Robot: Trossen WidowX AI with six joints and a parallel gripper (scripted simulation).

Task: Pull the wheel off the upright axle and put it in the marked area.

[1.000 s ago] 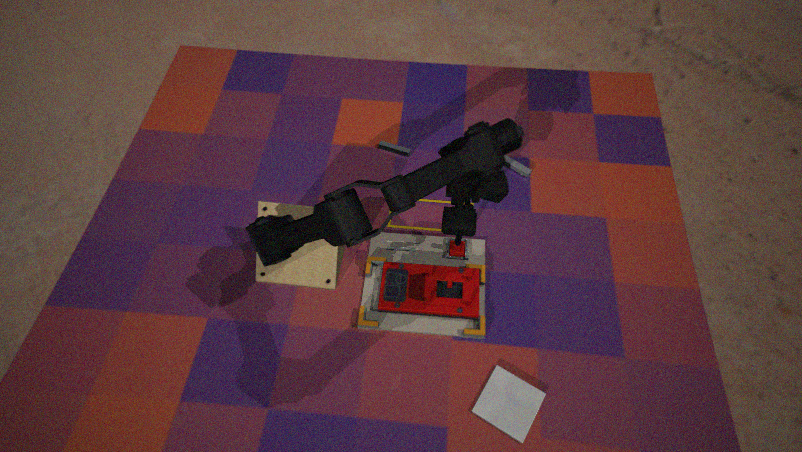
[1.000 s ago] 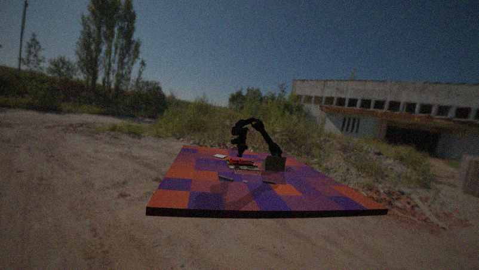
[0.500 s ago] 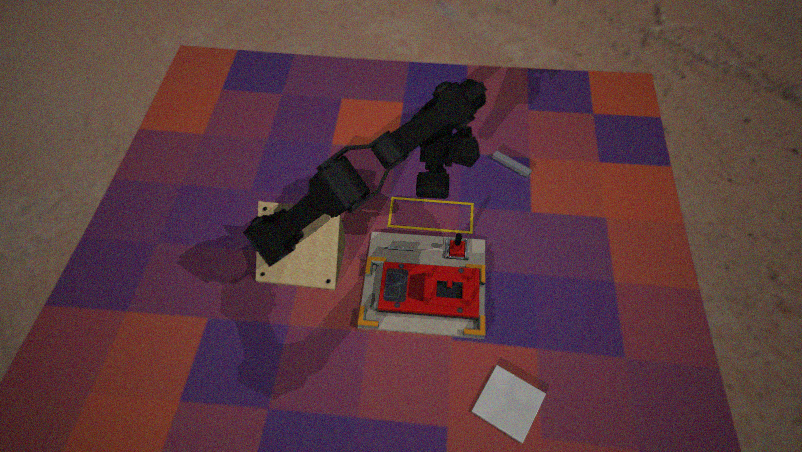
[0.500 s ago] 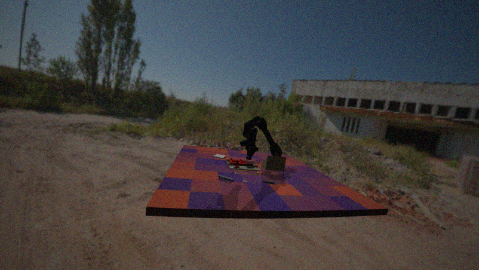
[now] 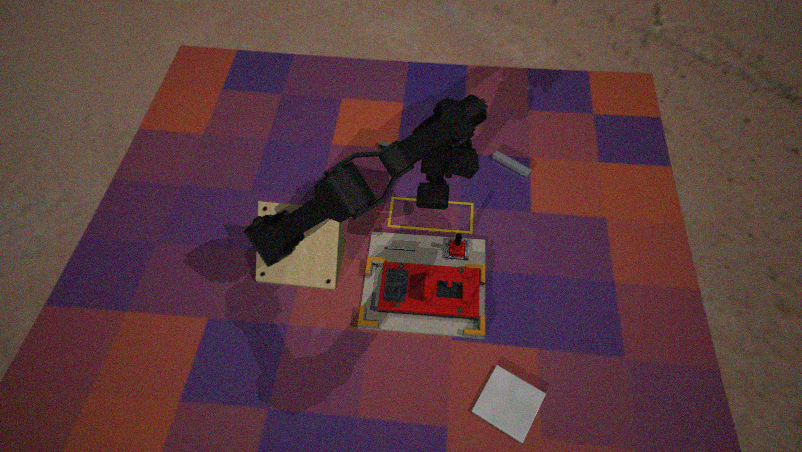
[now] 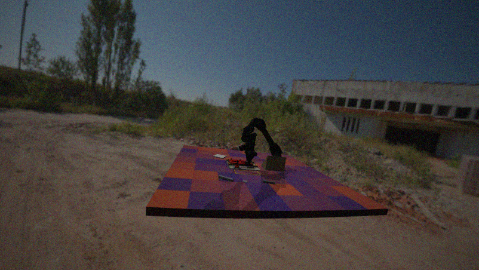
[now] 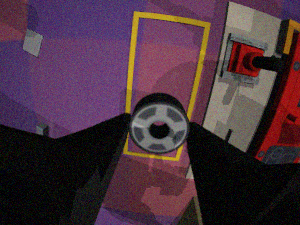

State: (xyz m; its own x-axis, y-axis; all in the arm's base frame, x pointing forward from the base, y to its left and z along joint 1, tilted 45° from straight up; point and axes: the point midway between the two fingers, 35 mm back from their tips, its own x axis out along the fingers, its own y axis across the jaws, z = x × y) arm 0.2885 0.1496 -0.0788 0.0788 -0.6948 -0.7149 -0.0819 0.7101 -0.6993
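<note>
My gripper tip is now right at the wheel. Round my gripper tip: small grey bar 160 mm ahead, 180 mm to the left, 70 mm below; upright axle 70 mm ahead, 90 mm to the right, 40 mm below.
</note>
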